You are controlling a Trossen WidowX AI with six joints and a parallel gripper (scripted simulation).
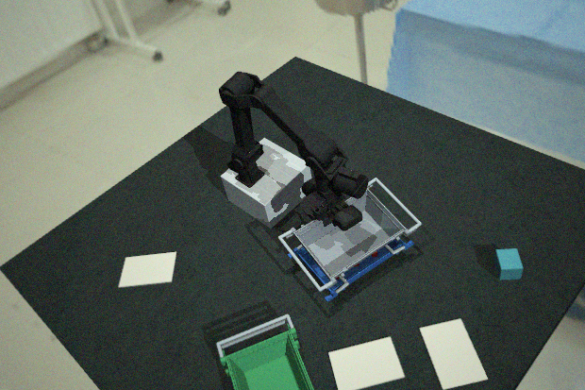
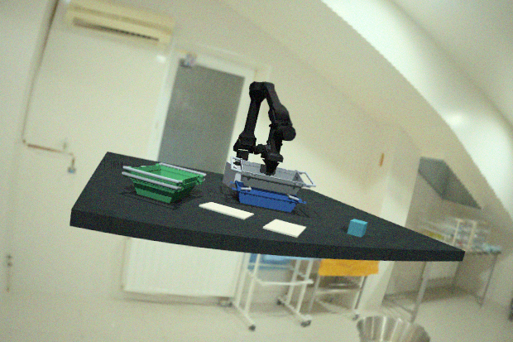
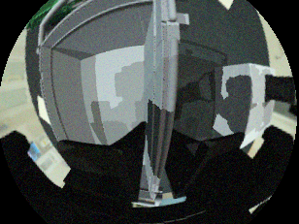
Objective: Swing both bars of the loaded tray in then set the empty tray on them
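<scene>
Right now the grey tray is 70 mm ahead of my gripper tip, 20 mm to the right of it and 20 mm above it. Also, from my gripper tip: teal block 380 mm ahead, 200 mm to the left, 80 mm below.
</scene>
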